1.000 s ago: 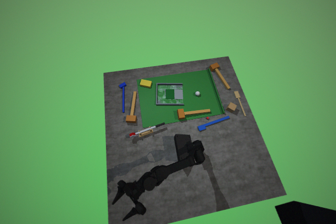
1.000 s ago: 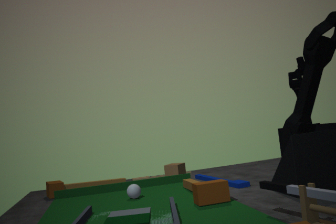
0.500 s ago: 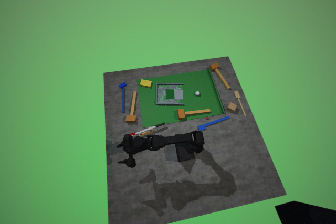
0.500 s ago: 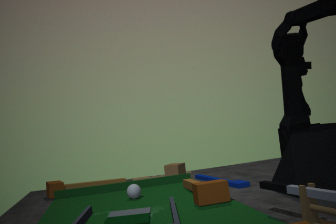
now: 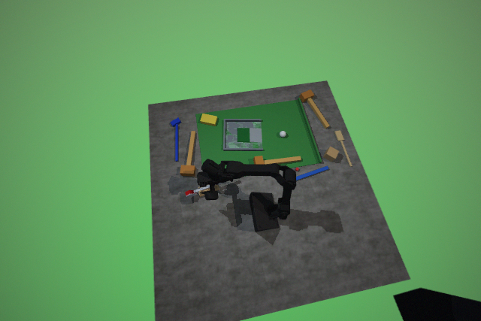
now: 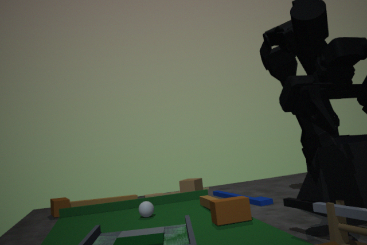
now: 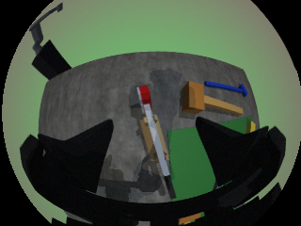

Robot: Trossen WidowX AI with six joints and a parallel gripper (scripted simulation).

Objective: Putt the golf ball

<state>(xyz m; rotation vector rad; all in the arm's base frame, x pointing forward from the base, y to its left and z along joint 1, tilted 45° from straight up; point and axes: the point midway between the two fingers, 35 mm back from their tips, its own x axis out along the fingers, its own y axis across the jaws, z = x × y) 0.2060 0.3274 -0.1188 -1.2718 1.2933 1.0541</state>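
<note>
Now: the red putter 1 cm ahead of my gripper tip, 4 cm to the right of it and 13 cm below it. Round my gripper tip: wooden rack 1 cm ahead, 2 cm to the right, 15 cm below; blue putter 37 cm ahead, 13 cm to the left, 17 cm below; yellow block 46 cm ahead, 10 cm to the right, 16 cm below.
</note>
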